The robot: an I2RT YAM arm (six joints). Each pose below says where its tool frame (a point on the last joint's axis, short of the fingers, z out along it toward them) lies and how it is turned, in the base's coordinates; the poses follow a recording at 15 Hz.
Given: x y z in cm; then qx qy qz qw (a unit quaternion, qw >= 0).
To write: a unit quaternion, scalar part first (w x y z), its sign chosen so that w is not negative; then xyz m. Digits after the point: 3 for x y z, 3 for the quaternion.
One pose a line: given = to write
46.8 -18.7 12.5 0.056 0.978 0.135 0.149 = 0.149 0.056 0.978 0.135 0.468 -0.187 0.125
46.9 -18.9 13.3 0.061 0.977 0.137 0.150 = 0.150 0.061 0.977 0.137 0.469 -0.189 0.133
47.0 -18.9 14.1 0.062 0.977 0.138 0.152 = 0.152 0.062 0.977 0.138 0.470 -0.189 0.141
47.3 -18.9 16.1 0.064 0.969 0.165 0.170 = 0.170 0.064 0.969 0.165 0.473 -0.189 0.161
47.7 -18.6 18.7 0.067 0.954 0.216 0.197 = 0.197 0.067 0.954 0.216 0.477 -0.186 0.187
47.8 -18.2 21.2 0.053 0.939 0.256 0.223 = 0.223 0.053 0.939 0.256 0.478 -0.182 0.212
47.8 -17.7 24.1 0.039 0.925 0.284 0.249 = 0.249 0.039 0.925 0.284 0.478 -0.177 0.241
